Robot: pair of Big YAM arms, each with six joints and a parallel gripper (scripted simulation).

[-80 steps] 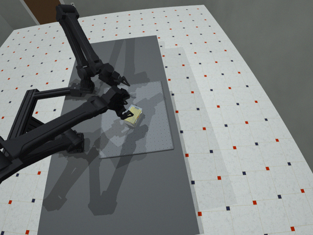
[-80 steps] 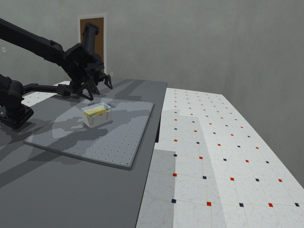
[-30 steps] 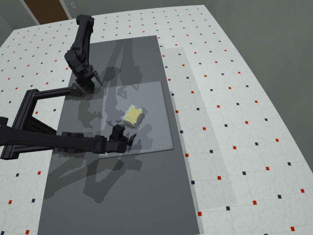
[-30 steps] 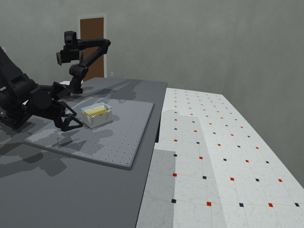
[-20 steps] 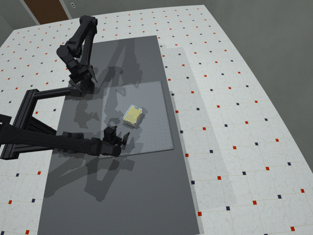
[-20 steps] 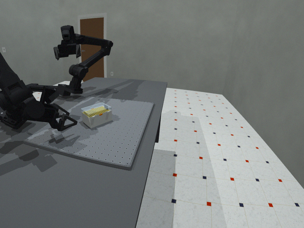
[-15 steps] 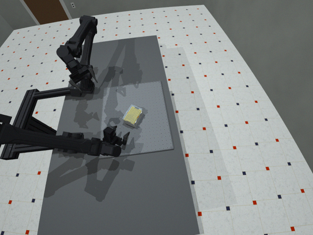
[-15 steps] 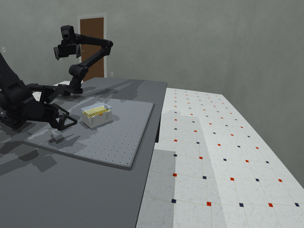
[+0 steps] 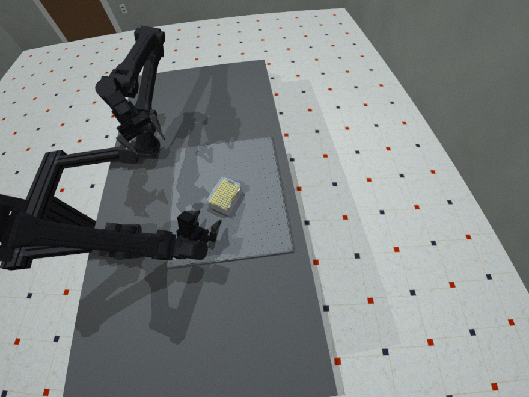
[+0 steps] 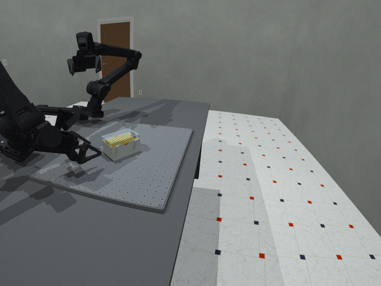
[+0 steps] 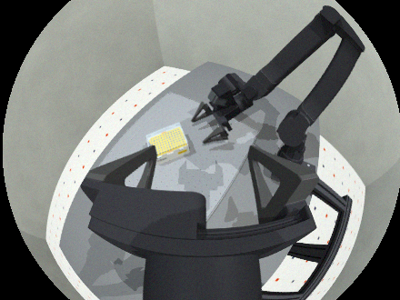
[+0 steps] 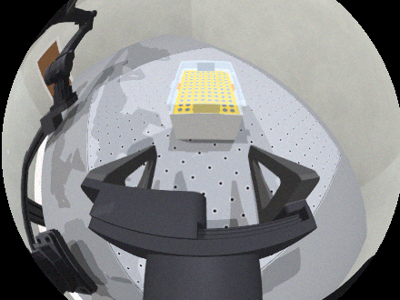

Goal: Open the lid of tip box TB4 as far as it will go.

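Note:
The tip box TB4 is 100 mm to the left of my right hand, 60 mm ahead of it and 10 mm below it. The rest, counted from my right hand: yellow insert (100 mm to the left, 60 mm ahead); clear lid (100 mm to the left, 60 mm ahead, 10 mm above).

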